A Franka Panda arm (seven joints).
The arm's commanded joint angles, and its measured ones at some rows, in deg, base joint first. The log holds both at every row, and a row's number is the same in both.
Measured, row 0: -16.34, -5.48, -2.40, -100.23, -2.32, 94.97, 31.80
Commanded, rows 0 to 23: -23.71, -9.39, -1.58, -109.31, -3.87, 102.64, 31.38; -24.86, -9.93, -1.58, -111.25, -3.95, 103.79, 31.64; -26.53, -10.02, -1.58, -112.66, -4.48, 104.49, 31.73; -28.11, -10.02, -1.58, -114.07, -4.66, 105.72, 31.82; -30.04, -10.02, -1.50, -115.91, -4.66, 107.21, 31.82; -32.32, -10.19, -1.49, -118.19, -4.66, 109.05, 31.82; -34.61, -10.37, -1.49, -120.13, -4.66, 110.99, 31.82; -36.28, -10.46, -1.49, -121.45, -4.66, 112.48, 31.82; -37.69, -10.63, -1.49, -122.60, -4.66, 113.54, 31.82; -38.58, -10.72, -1.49, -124.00, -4.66, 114.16, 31.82; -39.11, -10.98, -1.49, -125.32, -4.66, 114.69, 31.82; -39.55, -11.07, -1.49, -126.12, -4.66, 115.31, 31.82; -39.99, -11.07, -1.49, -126.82, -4.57, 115.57, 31.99; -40.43, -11.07, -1.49, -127.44, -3.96, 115.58, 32.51; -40.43, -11.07, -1.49, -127.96, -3.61, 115.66, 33.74; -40.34, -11.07, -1.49, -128.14, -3.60, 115.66, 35.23; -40.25, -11.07, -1.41, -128.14, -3.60, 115.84, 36.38; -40.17, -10.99, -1.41, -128.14, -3.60, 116.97, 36.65; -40.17, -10.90, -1.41, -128.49, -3.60, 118.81, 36.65; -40.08, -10.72, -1.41, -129.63, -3.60, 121.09, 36.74; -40.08, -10.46, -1.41, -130.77, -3.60, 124.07, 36.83; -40.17, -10.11, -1.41, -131.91, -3.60, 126.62, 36.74; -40.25, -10.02, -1.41, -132.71, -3.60, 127.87, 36.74; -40.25, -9.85, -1.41, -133.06, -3.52, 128.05, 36.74
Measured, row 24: -39.60, -9.39, -2.20, -129.91, -3.65, 123.98, 35.70
